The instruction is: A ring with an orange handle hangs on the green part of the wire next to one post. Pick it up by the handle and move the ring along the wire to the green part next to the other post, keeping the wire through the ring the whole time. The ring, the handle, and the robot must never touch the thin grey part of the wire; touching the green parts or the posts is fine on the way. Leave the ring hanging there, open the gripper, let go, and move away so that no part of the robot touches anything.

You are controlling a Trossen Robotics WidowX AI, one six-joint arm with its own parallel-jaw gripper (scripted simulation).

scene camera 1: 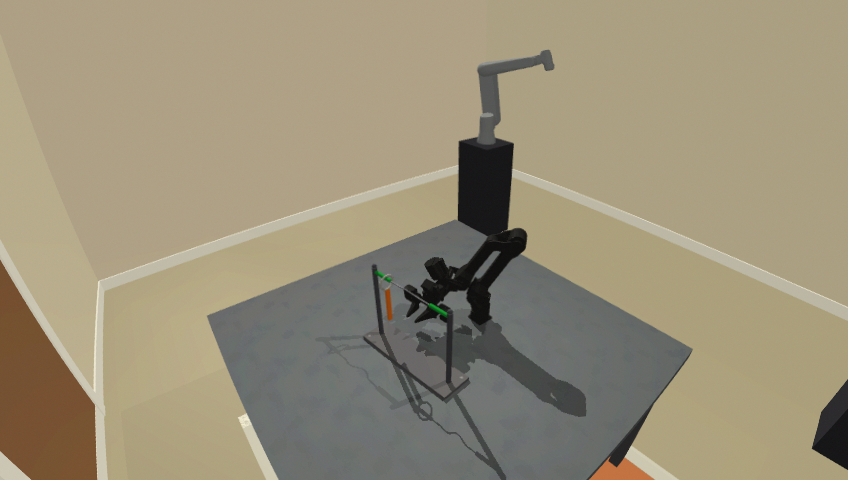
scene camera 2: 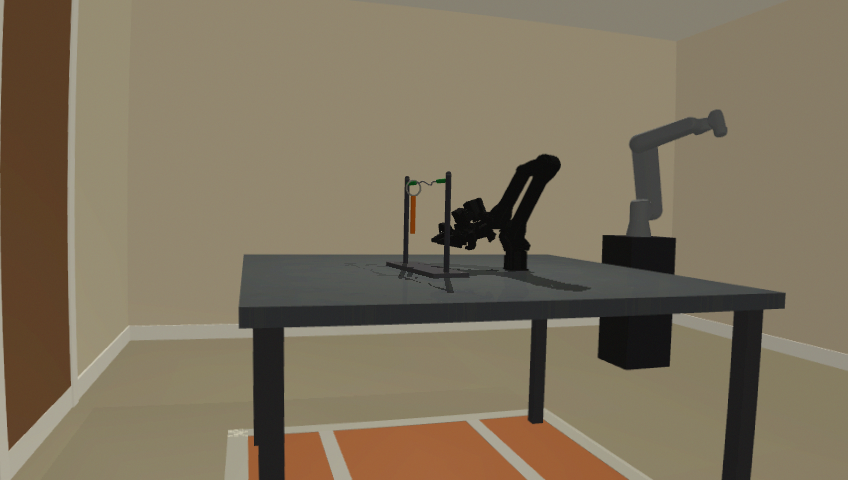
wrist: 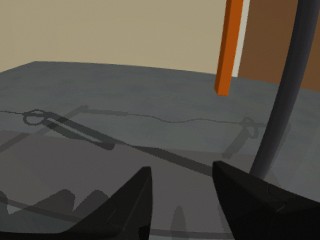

Labels:
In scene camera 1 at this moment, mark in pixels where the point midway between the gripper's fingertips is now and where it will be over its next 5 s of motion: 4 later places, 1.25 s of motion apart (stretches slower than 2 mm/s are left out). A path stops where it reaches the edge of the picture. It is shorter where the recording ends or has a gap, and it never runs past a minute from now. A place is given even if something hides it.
My gripper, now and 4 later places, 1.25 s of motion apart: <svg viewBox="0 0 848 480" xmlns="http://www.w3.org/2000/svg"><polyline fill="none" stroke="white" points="410,319 398,308 385,317 381,316 387,320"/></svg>

